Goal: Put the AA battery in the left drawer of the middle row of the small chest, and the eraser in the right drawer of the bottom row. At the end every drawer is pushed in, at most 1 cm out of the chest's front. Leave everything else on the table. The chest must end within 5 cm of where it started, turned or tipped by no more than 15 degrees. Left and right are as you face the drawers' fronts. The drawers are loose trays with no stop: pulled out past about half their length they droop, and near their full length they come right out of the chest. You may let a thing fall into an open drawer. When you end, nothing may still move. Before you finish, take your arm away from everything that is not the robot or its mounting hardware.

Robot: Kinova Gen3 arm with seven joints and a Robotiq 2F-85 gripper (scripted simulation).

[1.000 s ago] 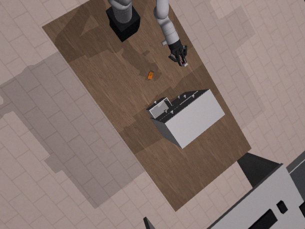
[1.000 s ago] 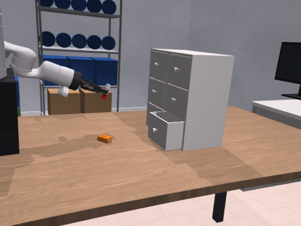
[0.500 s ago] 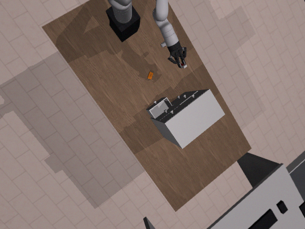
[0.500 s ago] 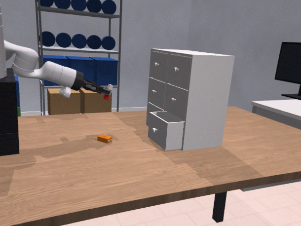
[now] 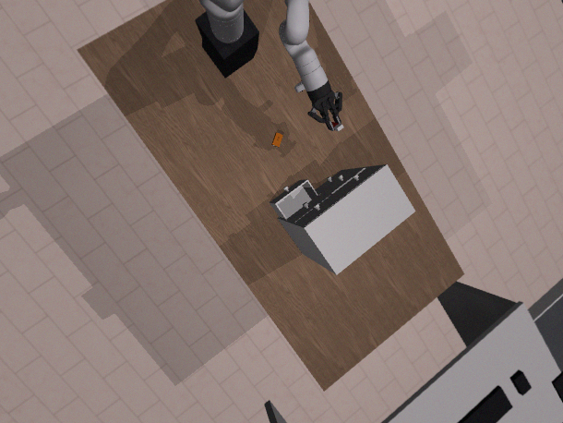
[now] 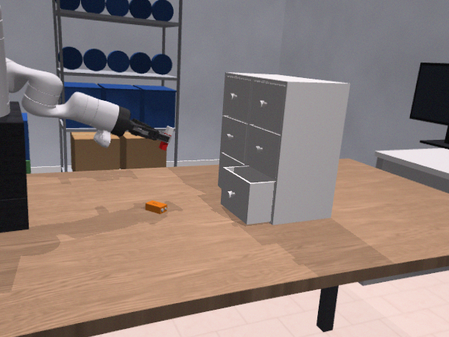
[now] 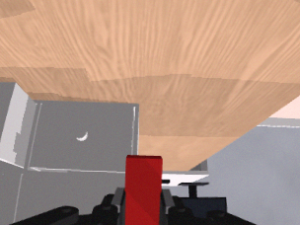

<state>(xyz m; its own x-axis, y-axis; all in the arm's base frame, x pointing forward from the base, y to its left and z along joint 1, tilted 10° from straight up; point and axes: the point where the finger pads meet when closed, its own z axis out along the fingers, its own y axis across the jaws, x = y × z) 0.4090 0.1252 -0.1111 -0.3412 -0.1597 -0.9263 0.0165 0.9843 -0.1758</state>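
Right now the AA battery is 24 cm ahead of my hand, 12 cm to the right of it and 3 cm below it. Round my hand: eraser 1 cm ahead; orange battery 6 cm behind, 16 cm to the right, 14 cm below.
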